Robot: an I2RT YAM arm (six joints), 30 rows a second.
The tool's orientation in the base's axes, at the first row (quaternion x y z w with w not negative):
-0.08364 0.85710 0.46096 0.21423
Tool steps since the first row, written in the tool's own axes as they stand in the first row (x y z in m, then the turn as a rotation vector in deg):
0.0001 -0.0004 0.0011 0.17 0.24 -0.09
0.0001 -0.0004 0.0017 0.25 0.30 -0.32
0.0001 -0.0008 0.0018 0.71 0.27 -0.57
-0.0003 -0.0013 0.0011 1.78 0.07 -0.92
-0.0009 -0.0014 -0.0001 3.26 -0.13 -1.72
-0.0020 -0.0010 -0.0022 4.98 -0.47 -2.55
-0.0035 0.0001 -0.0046 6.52 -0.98 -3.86
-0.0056 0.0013 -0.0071 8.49 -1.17 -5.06
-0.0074 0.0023 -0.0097 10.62 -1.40 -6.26
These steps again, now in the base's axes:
0.0004 0.0007 -0.0009 -0.26 0.07 0.15
0.0005 0.0012 -0.0012 -0.42 -0.08 0.27
0.0007 0.0010 -0.0015 -0.89 -0.28 0.16
0.0010 0.0002 -0.0014 -1.88 -0.62 -0.29
0.0013 -0.0009 -0.0006 -3.37 -1.32 -0.72
0.0015 -0.0025 0.0012 -5.03 -2.10 -1.34
0.0018 -0.0039 0.0039 -6.62 -3.39 -1.77
0.0025 -0.0054 0.0069 -8.66 -4.38 -2.21
0.0030 -0.0071 0.0097 -10.84 -5.38 -2.75

